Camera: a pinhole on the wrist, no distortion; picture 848 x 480 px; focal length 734.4 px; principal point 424.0 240.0 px. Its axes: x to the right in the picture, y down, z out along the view. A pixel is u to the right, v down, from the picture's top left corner.
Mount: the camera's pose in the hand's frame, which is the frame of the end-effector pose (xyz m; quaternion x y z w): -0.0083 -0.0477 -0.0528 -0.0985 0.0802 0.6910 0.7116
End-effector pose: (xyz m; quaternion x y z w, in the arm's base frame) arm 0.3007 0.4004 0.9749 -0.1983 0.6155 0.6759 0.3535
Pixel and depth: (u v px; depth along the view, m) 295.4 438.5 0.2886
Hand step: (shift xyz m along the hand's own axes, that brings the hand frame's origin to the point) -0.0942 -0.0222 0.2368
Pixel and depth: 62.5 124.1 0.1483
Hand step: 0.0095 -0.0817 0.1097
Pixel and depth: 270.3 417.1 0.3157
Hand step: -0.0934 -0.0304 0.2670
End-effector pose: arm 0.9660 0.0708 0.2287 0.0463 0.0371 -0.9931 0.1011
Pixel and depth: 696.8 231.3 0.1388
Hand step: -0.0081 0.0370 0.0687
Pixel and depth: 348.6 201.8 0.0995
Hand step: -0.0056 -0.0327 0.0462
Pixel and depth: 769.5 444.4 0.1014
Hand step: -0.0372 0.0246 0.0326
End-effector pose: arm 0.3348 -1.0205 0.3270 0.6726 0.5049 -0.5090 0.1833
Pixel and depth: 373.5 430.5 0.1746
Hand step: -0.0578 -0.0143 0.1178
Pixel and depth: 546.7 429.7 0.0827
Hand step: -0.0310 -0.0130 0.0231
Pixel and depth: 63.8 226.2 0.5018
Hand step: -0.0178 -0.1601 0.4947
